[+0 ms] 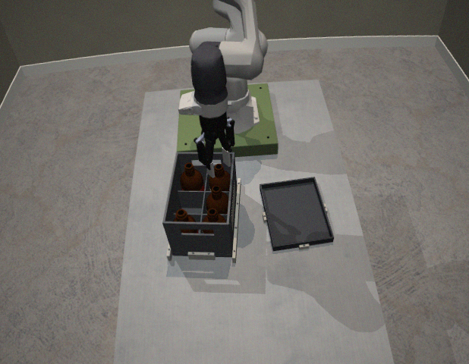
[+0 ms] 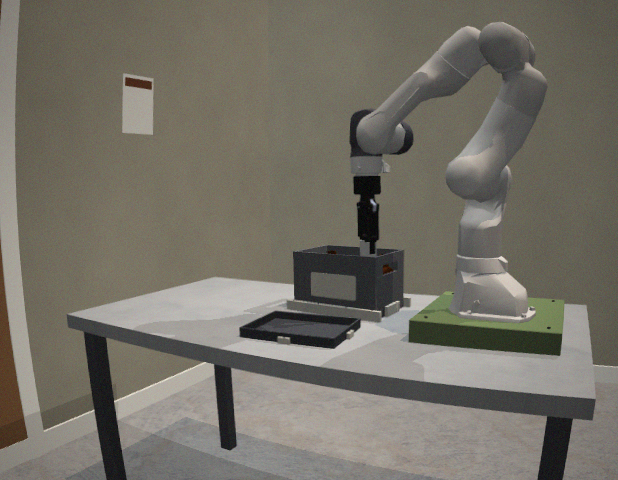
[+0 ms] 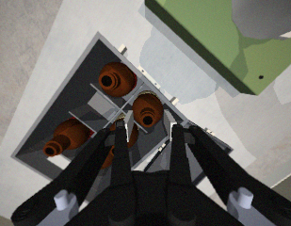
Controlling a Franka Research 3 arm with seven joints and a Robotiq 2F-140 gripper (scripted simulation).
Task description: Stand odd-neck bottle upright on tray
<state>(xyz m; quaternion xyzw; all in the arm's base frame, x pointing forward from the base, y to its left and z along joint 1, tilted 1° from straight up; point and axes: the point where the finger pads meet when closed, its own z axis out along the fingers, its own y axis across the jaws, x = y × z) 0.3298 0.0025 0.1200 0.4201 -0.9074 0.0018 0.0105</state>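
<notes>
The brown bottle is 90 mm to the right of my hand, 90 mm below it and 10 mm ahead of it. From my hand the other things lie so: black tray (240 mm to the left, 160 mm below, 40 mm ahead); dark grey crate (90 mm below, 90 mm ahead, 40 mm to the right); glass bottle (180 mm ahead, 90 mm below, 80 mm to the right).
</notes>
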